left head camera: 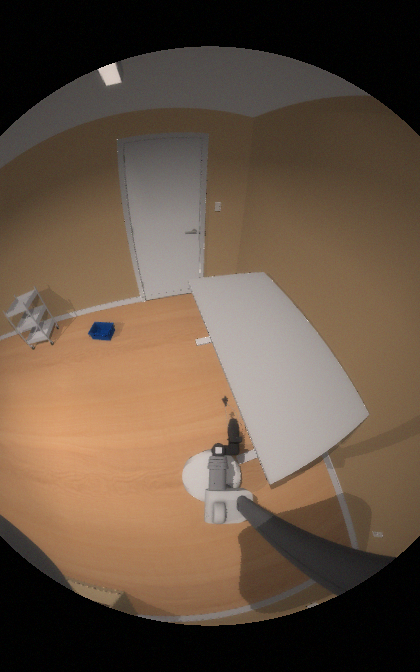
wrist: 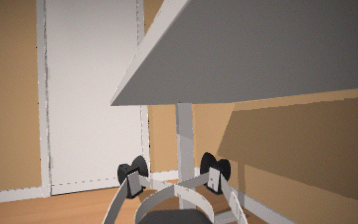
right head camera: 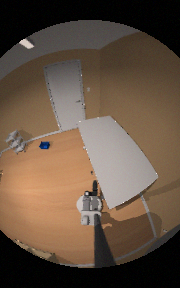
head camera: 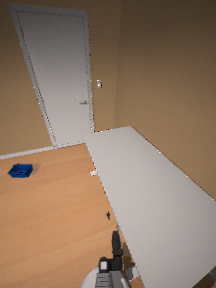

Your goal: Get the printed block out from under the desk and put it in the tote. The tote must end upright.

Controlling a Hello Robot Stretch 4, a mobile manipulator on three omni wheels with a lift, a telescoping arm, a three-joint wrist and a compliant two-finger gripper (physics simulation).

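Frame: origin at the robot's base, x left, y back, z up, level; centimetres.
Where they show: gripper, fingertip midpoint: (left head camera: 231, 395) (wrist: 174, 167).
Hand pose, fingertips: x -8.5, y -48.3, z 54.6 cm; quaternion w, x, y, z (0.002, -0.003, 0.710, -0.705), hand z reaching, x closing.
Observation:
Each offset is from my fingertips to the top centre of the thing. "*": to the spot under its first point. Level surfaces: height alone.
The blue tote @[dx +145.0, dy -87.1, dz -45.4 cm] (head camera: 20, 171) (left head camera: 101, 331) (right head camera: 44, 145) stands on the floor to the left, apart from the desk, and looks upright. The white desk @[dz +14.7 cm] (head camera: 150, 195) (left head camera: 280, 370) (right head camera: 117, 160) is on the right; its dark underside shows in the wrist view (wrist: 250, 55). My gripper (wrist: 174, 167) (left head camera: 231, 404) is open and empty, low beside the desk's long edge, with one finger partly hidden by the top in the head views. In the wrist view the desk top is above and ahead of the fingers. The printed block does not show; the desk top hides the floor beneath it.
A desk leg @[* dx -4.8, dy -90.7, dz -0.1 cm] (wrist: 184, 125) stands ahead between the fingers' directions. White desk feet (left head camera: 203, 341) (left head camera: 247, 456) stick out past the long edge, one close by my base. A white wheeled cart (left head camera: 21, 303) stands left of the tote. A closed door (head camera: 57, 75) (left head camera: 162, 215) is beyond the desk.

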